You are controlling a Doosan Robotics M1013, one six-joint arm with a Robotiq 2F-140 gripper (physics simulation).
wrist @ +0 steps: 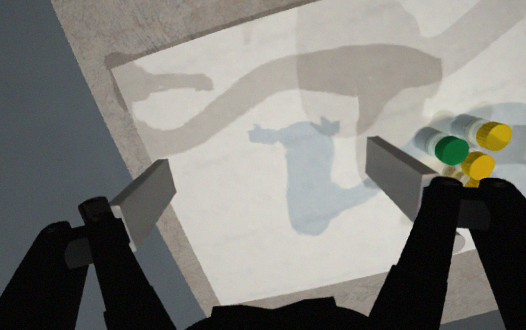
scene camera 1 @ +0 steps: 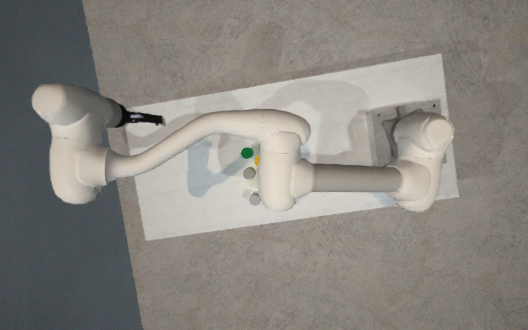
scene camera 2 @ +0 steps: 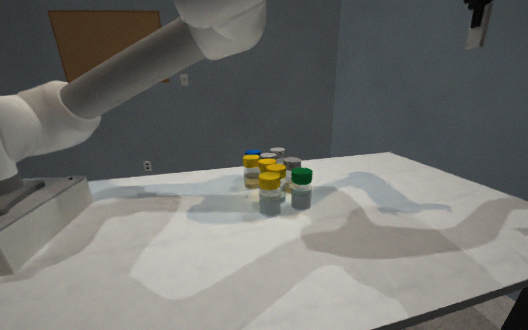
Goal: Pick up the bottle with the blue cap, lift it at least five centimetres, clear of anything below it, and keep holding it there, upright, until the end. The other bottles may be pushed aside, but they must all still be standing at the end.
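Places are measured from the arm's base along level axes (x left, y back, z up), in metres.
Pixels of known places: gripper, fingertip midpoint: (wrist: 267,165) (scene camera 2: 509,48).
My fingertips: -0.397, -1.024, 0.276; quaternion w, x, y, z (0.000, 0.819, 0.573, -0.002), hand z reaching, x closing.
Behind a point stands the place of what it marks, as x, y, z.
The blue-capped bottle (scene camera 2: 253,153) @[0.053, -0.675, 0.007] stands at the back left of the bottle group in scene camera 2, mostly hidden behind a yellow-capped bottle (scene camera 2: 251,171) @[-0.006, -0.644, -0.034]. It does not show in scene camera 1, where the arm covers part of the group, or in the wrist view. My gripper (scene camera 1: 161,120) (wrist: 267,165) @[-0.397, -1.024, 0.276] is open and empty. In scene camera 1 it appears near the table's left end, well to the left of the bottles. In the wrist view the bottles appear beyond and beside the right finger. Part of the gripper shows at the top right of scene camera 2.
A green-capped bottle (scene camera 1: 246,153) @[-0.164, -0.732, 0.007] (scene camera 2: 301,191) @[-0.188, -0.716, -0.039] (wrist: 451,150) @[-0.173, -0.738, 0.007] stands at the group's edge, near a front yellow-capped bottle (scene camera 2: 270,194) @[-0.179, -0.632, -0.033] (wrist: 494,136) @[-0.162, -0.650, 0.007]. Other yellow-capped and grey-capped bottles stand close together. Grey caps (scene camera 1: 249,173) @[-0.069, -0.751, 0.007] (scene camera 2: 292,163) @[-0.092, -0.744, 0.004] show. The white table (scene camera 1: 170,220) @[0.032, -1.249, -0.098] (scene camera 2: 170,270) @[-0.261, -0.391, -0.098] carries the arm's base.
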